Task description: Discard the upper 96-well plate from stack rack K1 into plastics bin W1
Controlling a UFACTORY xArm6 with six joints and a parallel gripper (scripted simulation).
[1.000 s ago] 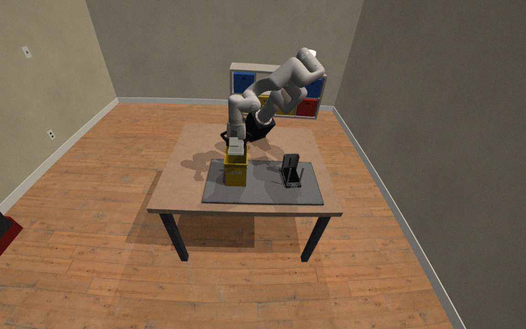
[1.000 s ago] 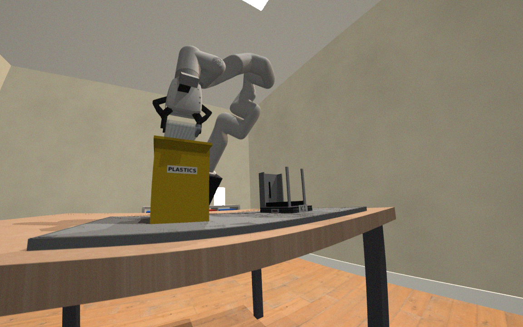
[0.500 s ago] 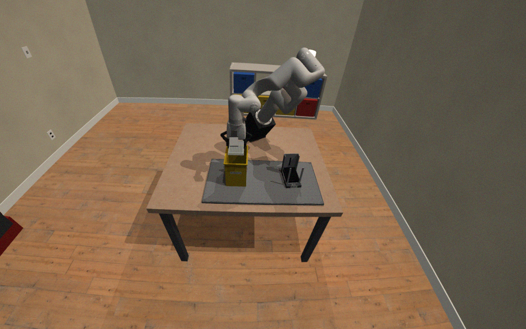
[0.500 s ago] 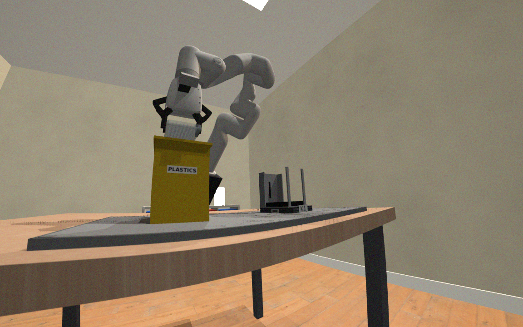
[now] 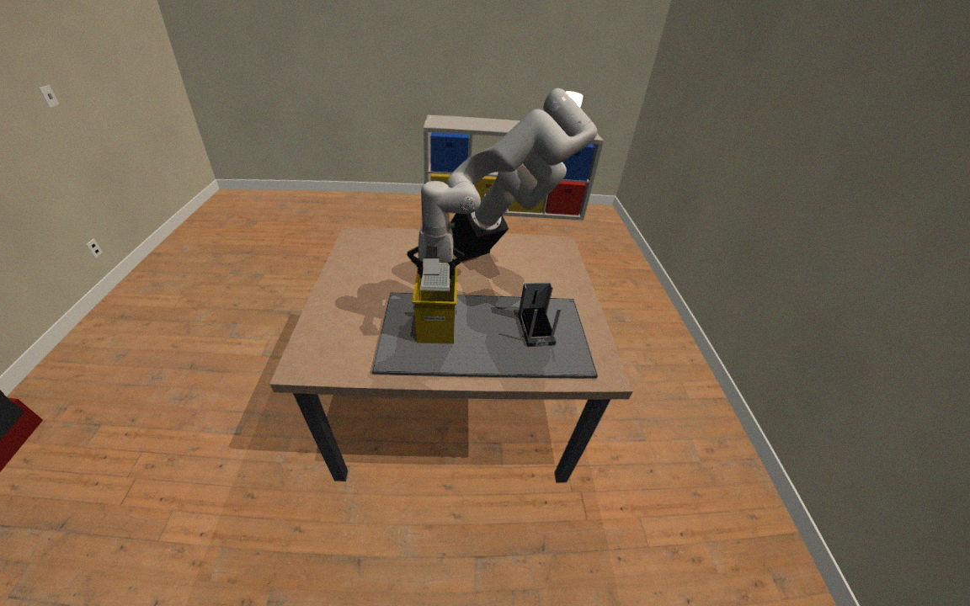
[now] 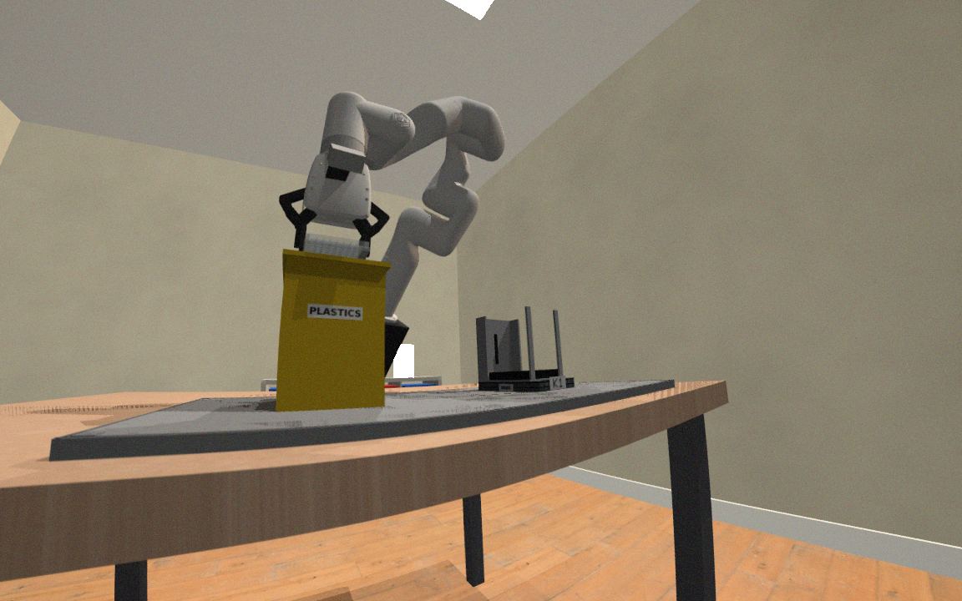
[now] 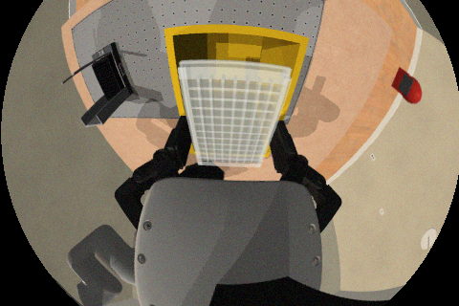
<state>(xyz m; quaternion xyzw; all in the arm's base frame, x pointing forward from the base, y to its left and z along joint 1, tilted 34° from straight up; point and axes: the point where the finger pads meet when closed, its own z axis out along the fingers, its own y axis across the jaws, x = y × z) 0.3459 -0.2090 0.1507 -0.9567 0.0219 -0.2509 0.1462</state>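
Right now my hand is 10 mm above the 96-well plate. Also, from my hand: yellow plastics bin W1: 130 mm below.
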